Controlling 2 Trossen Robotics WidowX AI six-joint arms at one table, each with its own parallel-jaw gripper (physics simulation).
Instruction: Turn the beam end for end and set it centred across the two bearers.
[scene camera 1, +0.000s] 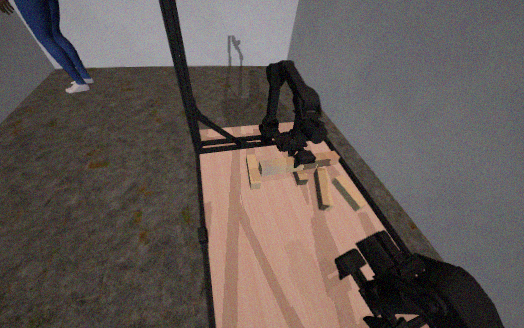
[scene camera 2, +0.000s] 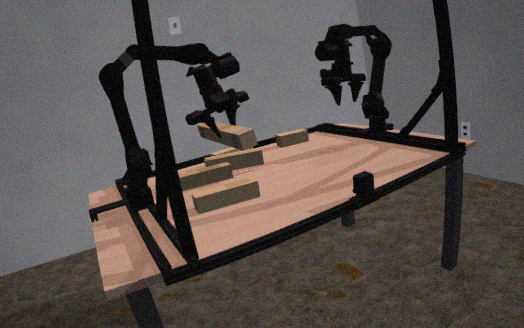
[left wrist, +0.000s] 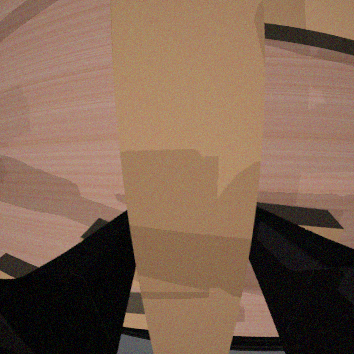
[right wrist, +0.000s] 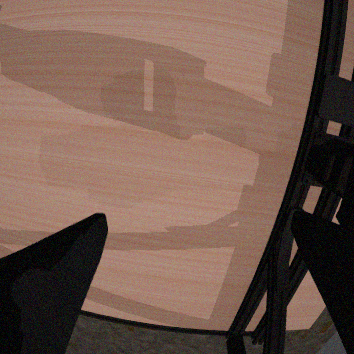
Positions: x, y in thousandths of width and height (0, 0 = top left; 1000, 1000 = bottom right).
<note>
The left gripper (scene camera 2: 434, 410) holds a beam (scene camera 2: 463, 422), clear of everything else. The right gripper (scene camera 1: 673, 907) is open, with nothing in its grasp.
The beam is seen too in scene camera 1 (scene camera 1: 514, 511) and in the left wrist view (left wrist: 535, 253). The left gripper is seen too in scene camera 1 (scene camera 1: 558, 502) and in the left wrist view (left wrist: 532, 606). The right gripper shows as well in scene camera 2 (scene camera 2: 661, 316) and in the right wrist view (right wrist: 569, 629). The right wrist view does not show the beam: it is out of frame.
</note>
